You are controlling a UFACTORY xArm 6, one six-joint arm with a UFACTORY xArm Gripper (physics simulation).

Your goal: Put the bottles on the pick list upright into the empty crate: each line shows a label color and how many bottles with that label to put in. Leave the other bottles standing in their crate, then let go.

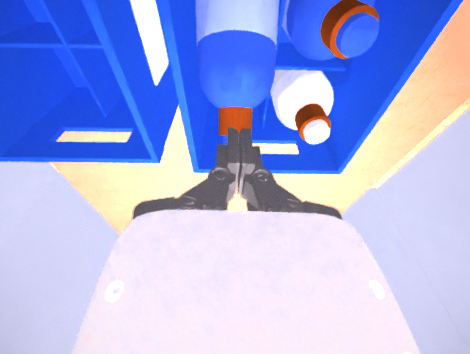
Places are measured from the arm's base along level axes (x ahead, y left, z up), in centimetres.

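Pixels of known places: gripper, fingertip midpoint: (237,144).
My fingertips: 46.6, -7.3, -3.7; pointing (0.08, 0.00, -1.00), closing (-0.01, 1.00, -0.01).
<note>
Ahead of a thing's pixels: the offset from my fingertips to its top centre, as dx, dy, dz. "*": to the spot under its first point. Level surfaces: height alone.
My gripper (237,144) is shut with nothing between the fingers. Its closed tips overlap the orange neck of a blue bottle @[-2.6, -0.2, -2.9] (237,70) with a pale label; its cap is hidden behind them. This bottle is at the left of the right-hand blue crate @[* +6.9, +10.4, -4.9] (312,165). A second blue bottle @[-6.4, +8.5, -5.3] (306,35) with an orange neck ring stands at the upper right. A white bottle @[+2.5, +9.2, -5.3] (299,95) with an orange neck ring and white cap stands below it. The other blue crate @[* +6.9, -15.3, -5.2] (100,151) is at the left, and no bottle shows in its visible part. The pick list does not show.
A narrow gap separates the two crates. Thin blue dividers @[* -1.6, -17.2, -12.2] (75,46) cross the left crate. Both crates stand on a light wooden surface @[dz -21.5] (95,195). A grey-blue area (40,250) lies beyond its edges.
</note>
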